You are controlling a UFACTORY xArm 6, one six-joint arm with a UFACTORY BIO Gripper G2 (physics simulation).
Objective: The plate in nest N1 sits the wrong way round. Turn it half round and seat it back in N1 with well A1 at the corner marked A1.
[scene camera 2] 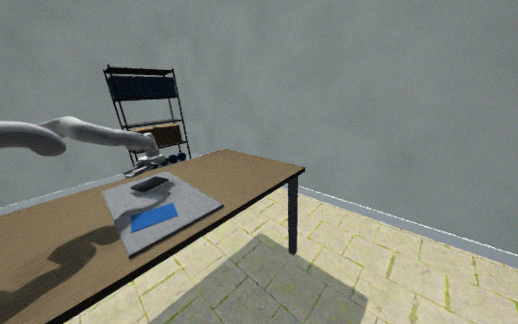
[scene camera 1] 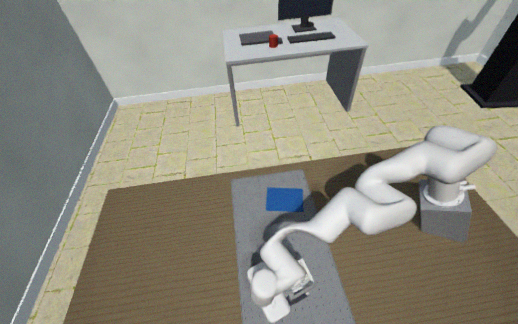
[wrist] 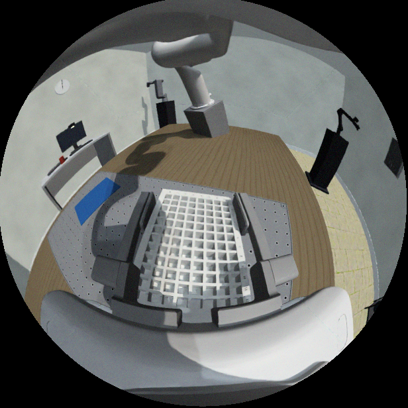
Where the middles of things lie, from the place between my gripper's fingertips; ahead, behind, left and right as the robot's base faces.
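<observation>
My gripper: 50 mm short of the white plate (wrist: 190, 257), 20 mm to the right of it. Flat blue rectangle (scene camera 1: 278, 199): 100 mm below my hand, 50 mm ahead, 350 mm to the right.
</observation>
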